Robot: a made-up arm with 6 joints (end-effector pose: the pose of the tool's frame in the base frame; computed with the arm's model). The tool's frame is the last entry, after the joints. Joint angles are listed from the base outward.
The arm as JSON. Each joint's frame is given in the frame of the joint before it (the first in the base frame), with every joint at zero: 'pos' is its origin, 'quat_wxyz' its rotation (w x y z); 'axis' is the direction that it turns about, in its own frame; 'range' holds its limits. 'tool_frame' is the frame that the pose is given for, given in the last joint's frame.
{
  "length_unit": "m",
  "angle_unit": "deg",
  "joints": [
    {
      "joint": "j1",
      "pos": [
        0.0,
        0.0,
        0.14
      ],
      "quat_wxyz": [
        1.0,
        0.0,
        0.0,
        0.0
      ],
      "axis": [
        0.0,
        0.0,
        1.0
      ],
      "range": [
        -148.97,
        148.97
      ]
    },
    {
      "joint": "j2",
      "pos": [
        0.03,
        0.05,
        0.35
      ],
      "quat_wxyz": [
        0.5,
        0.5,
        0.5,
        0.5
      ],
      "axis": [
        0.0,
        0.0,
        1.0
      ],
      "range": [
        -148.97,
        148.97
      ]
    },
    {
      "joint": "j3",
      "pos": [
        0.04,
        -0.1,
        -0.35
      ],
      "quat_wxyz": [
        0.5,
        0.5,
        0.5,
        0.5
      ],
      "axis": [
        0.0,
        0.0,
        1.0
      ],
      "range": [
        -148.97,
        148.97
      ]
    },
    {
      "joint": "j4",
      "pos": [
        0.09,
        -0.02,
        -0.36
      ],
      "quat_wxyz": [
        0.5,
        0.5,
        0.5,
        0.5
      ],
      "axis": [
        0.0,
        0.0,
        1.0
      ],
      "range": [
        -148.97,
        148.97
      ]
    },
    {
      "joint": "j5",
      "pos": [
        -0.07,
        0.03,
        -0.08
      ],
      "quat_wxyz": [
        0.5,
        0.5,
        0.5,
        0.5
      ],
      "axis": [
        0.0,
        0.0,
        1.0
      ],
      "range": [
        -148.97,
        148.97
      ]
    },
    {
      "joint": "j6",
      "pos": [
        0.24,
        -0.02,
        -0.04
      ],
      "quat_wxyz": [
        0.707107,
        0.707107,
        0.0,
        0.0
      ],
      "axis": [
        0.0,
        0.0,
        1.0
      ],
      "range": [
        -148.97,
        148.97
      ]
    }
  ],
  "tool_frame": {
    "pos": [
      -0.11,
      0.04,
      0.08
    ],
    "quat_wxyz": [
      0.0,
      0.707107,
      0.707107,
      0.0
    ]
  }
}
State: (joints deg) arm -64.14 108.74 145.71 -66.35 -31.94 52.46
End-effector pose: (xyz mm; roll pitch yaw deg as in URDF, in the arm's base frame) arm -116.0 392.6 366.1 -40.16 47.74 -28.08
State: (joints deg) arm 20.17 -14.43 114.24 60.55 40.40 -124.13
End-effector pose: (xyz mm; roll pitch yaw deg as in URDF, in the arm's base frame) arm -7.2 -98.8 683.7 150.56 -34.02 17.37
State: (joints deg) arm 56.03 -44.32 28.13 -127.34 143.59 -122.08
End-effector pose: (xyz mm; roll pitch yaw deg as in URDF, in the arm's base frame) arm -231.8 -213.4 773.7 -127.70 11.10 143.51
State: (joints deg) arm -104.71 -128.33 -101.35 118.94 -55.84 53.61
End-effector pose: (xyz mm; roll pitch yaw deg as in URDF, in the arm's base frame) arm 361.4 77.9 888.6 -5.00 34.30 110.56
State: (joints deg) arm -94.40 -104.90 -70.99 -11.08 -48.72 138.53
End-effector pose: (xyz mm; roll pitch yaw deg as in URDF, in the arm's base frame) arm -272.9 143.3 715.0 152.97 -25.64 120.72
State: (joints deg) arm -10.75 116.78 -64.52 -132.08 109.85 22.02
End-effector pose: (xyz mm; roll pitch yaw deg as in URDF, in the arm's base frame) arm -385.0 189.2 197.0 -2.00 24.07 73.48
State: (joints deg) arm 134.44 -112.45 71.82 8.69 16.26 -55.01
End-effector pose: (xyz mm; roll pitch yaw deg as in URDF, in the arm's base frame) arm 237.9 -275.7 569.5 -77.91 41.56 73.00
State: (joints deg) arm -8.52 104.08 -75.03 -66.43 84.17 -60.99
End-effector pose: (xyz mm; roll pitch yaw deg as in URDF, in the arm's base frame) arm -489.7 116.0 215.5 101.99 31.07 -162.44
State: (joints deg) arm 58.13 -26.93 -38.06 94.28 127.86 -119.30
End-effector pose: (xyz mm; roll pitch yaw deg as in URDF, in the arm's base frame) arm -105.0 -482.1 831.4 170.98 -88.56 70.22
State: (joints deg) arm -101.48 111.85 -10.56 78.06 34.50 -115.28
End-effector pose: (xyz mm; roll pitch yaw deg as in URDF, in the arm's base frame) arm 343.1 649.7 257.7 -118.92 22.11 92.90
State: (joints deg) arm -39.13 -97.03 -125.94 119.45 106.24 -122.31
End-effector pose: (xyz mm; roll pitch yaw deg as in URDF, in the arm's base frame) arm -608.1 190.3 897.8 127.74 -21.01 144.15
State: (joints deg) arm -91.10 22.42 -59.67 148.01 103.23 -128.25
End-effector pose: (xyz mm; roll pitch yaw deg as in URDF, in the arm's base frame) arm -326.3 642.7 415.1 -1.32 -51.71 144.89
